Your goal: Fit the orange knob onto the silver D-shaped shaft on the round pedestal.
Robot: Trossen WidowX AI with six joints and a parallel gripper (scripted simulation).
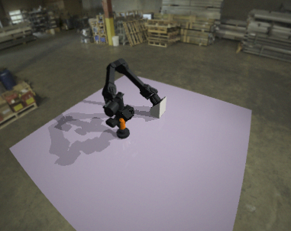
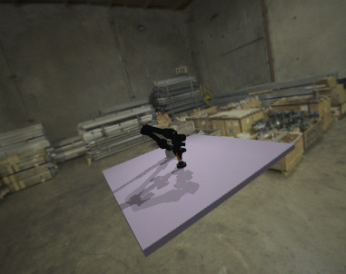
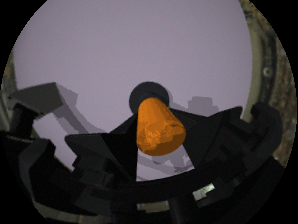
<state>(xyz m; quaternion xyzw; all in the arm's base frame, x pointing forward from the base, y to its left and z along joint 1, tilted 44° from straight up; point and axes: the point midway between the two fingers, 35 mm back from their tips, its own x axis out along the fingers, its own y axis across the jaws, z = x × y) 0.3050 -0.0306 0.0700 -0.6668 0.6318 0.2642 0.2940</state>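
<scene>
My gripper tip is 3 cm below the orange knob. Round my gripper tip: round pedestal (4 cm below).
</scene>
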